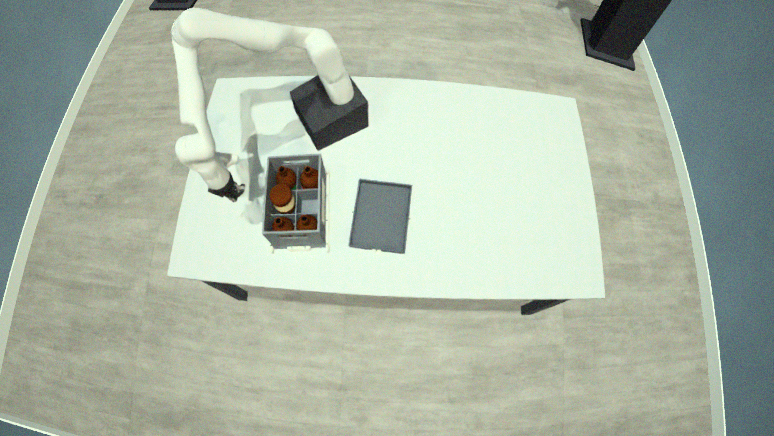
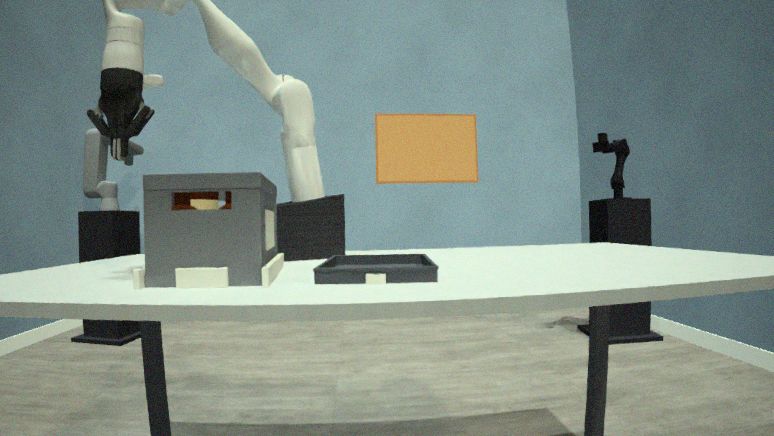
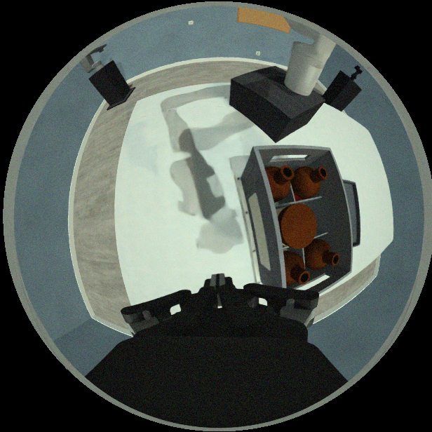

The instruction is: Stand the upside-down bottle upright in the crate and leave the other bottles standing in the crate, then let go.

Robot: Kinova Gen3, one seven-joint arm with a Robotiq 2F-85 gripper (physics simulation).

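Places are measured from the arm's base along level axes (x back, y right, z up), in millimetres.
Pixels of known places: gripper, fingertip midpoint: (image 1: 234,199) (image 2: 119,160); arm's base, link origin: (image 1: 341,94) (image 2: 308,199).
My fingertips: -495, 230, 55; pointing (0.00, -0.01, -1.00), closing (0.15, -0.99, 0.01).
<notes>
For each thing: its top centre in the pictures, then the offset to it from my fingertips, as dx, dy, dz. Level surfaces: height alone.
- grey crate, top centre: (image 2: 220,181) (image 1: 291,192) +74, -168, -39
- upside-down bottle, top centre: (image 2: 198,188) (image 1: 280,194) +65, -127, -52
- shallow dark tray, top centre: (image 2: 377,259) (image 1: 381,214) +112, -454, -189
- table, surface height: dz -215
The grey crate (image 1: 315,241) (image 2: 162,238) (image 3: 256,177) stands on the table's left part. The upside-down bottle (image 1: 280,193) (image 3: 298,226) is in its middle-left compartment, brown flat base up, above the other bottles' necks; a cream band shows below. Upright brown bottles stand in the corner compartments: back left (image 1: 285,178) (image 3: 280,186), back right (image 1: 309,178) (image 3: 306,184), front left (image 1: 282,224) (image 3: 292,266), front right (image 1: 306,223) (image 3: 318,254). The middle-right compartment is empty. My gripper (image 1: 238,196) (image 2: 118,154) (image 3: 218,281) is shut and empty, pointing down, left of the crate and above its rim height.
A shallow dark tray (image 1: 380,216) (image 2: 375,275) (image 3: 353,212) lies right of the crate. The black arm base (image 1: 330,116) (image 2: 310,230) (image 3: 275,105) stands behind the crate. Low cream strips (image 1: 299,248) (image 2: 201,277) run along the crate's foot. The table (image 1: 487,189) (image 2: 541,270) ends left of the gripper.
</notes>
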